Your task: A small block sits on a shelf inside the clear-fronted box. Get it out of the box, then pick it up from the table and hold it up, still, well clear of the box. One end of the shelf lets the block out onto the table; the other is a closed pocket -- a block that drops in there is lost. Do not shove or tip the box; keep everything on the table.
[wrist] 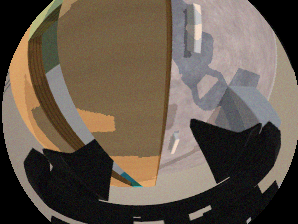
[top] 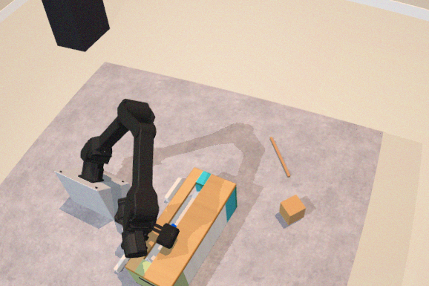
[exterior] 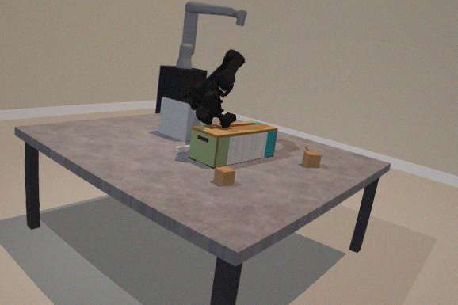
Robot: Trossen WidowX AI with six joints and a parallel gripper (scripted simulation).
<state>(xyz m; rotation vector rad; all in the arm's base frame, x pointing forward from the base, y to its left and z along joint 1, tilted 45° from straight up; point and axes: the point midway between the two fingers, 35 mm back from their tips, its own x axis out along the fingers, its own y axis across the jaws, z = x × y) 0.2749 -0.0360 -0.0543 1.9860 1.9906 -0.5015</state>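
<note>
Now: gripper tip 5 cm short of the small blue block and 2 cm to the right of it. The rest, counted from my gripper tip: thin orange stick 46 cm to the left, 21 cm ahead, 8 cm below; orange cube 33 cm ahead, 26 cm to the left, 6 cm below; box 4 cm to the left, 4 cm ahead, 3 cm below.
</note>
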